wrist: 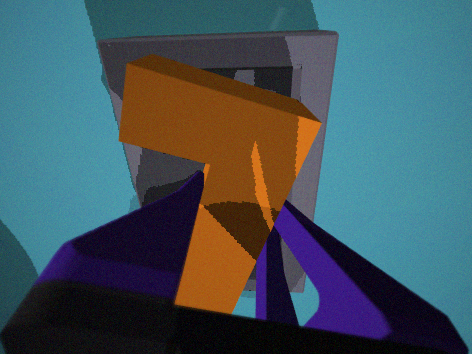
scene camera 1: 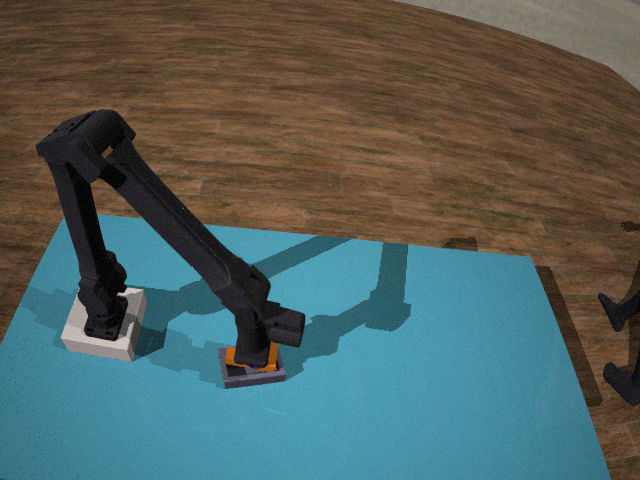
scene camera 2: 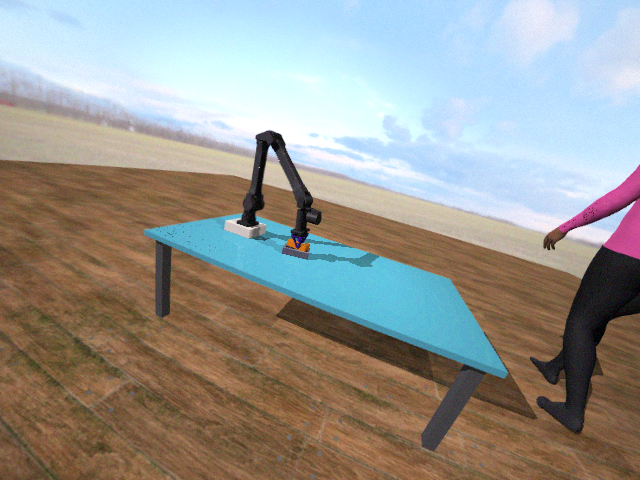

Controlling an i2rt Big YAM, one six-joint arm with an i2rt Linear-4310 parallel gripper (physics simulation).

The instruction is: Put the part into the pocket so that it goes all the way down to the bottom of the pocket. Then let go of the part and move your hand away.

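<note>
The orange L-shaped part is held over the grey pocket block. In the wrist view it is turned relative to the pocket's walls, and its corner on the right overlaps the rim. The dark pocket opening shows behind the part's far edge and inside its inner corner. My gripper is shut on the part's long arm, with purple fingers on both sides of it. In scene camera 1 the wrist hides the fingertips and much of the part. The near end of the part is hidden in the wrist view.
The blue table carries the block and the arm's white base. The black arm rises from the base and reaches down over the block. A person in a pink top stands on the floor beyond the table's right end.
</note>
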